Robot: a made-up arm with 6 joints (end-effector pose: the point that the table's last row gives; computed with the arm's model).
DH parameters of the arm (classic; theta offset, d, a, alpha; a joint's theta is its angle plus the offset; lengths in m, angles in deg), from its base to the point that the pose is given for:
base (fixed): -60.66 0 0.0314 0
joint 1: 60.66 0.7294 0.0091 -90
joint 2: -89 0 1.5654 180
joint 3: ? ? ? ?
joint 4: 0 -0.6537 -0.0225 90
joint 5: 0 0.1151 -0.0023 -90
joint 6: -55.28 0 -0.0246 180
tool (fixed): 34.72 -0.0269 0 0
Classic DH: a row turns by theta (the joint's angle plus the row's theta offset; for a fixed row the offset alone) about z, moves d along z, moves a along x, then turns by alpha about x.
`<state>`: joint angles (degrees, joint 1 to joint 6).
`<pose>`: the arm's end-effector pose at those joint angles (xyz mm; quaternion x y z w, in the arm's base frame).
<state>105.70 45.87 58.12 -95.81 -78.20 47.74</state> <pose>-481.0 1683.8 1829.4 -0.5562 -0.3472 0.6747 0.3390</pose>
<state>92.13 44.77 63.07 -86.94 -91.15 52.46</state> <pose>-40.9 1731.7 1916.9 -0.5844 -0.4324 0.5677 0.3863</pose>
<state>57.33 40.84 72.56 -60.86 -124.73 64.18</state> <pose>964.7 1325.4 2159.3 -0.7542 -0.5011 0.2981 0.3019</pose>
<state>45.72 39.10 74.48 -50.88 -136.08 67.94</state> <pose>1191.2 1055.4 2242.9 -0.8225 -0.4587 0.2514 0.2233</pose>
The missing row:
joint 3: 1 -0.0019 0.0066 -90
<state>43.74 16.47 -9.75 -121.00 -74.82 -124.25</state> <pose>727.0 727.1 1840.7 -0.2660 -0.5139 -0.6030 0.5491</pose>
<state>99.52 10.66 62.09 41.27 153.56 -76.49</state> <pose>-2.7 696.4 2809.4 0.4649 -0.7277 0.3702 0.3424</pose>
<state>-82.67 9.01 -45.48 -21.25 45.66 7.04</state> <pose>23.2 -624.2 1697.1 -0.0889 -0.7635 0.6395 0.0147</pose>
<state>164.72 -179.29 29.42 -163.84 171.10 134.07</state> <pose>597.1 -332.6 -1151.0 -0.4434 -0.0304 0.8288 0.3399</pose>
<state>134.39 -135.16 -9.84 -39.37 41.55 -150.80</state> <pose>1049.1 -970.0 198.9 -0.3652 0.4577 -0.6866 0.4309</pose>
